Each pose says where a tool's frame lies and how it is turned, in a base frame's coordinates. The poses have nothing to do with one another.
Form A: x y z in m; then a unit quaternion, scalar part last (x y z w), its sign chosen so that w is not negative.
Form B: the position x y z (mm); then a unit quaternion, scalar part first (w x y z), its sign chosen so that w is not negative. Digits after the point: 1 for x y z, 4 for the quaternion.
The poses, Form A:
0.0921 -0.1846 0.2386 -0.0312 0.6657 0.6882 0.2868
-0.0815 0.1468 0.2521 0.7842 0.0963 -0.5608 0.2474
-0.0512 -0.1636 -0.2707 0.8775 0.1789 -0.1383 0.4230
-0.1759 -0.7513 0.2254 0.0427 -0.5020 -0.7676 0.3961
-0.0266 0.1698 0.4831 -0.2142 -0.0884 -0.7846 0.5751
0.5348 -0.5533 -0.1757 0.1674 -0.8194 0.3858 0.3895
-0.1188 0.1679 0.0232 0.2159 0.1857 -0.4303 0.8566
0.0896 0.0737 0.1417 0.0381 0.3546 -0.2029 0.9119
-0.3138 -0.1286 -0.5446 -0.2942 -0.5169 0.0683 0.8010
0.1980 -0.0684 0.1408 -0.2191 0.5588 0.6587 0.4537
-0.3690 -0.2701 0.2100 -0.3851 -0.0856 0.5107 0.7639
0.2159 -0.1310 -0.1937 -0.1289 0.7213 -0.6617 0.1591
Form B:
92.1 -184.6 238.6 0.2868 -0.0312 0.6657 0.6882
-81.5 146.8 252.1 0.2474 0.7842 0.0963 -0.5608
-51.2 -163.6 -270.7 0.4230 0.8775 0.1789 -0.1383
-175.9 -751.3 225.4 0.3961 0.0427 -0.5020 -0.7676
-26.6 169.8 483.1 0.5751 -0.2142 -0.0884 -0.7846
534.8 -553.3 -175.7 0.3895 0.1674 -0.8194 0.3858
-118.8 167.9 23.2 0.8566 0.2159 0.1857 -0.4303
89.6 73.7 141.7 0.9119 0.0381 0.3546 -0.2029
-313.8 -128.6 -544.6 0.8010 -0.2942 -0.5169 0.0683
198.0 -68.4 140.8 0.4537 -0.2191 0.5588 0.6587
-369.0 -270.1 210.0 0.7639 -0.3851 -0.0856 0.5107
215.9 -131.0 -193.7 0.1591 -0.1289 0.7213 -0.6617

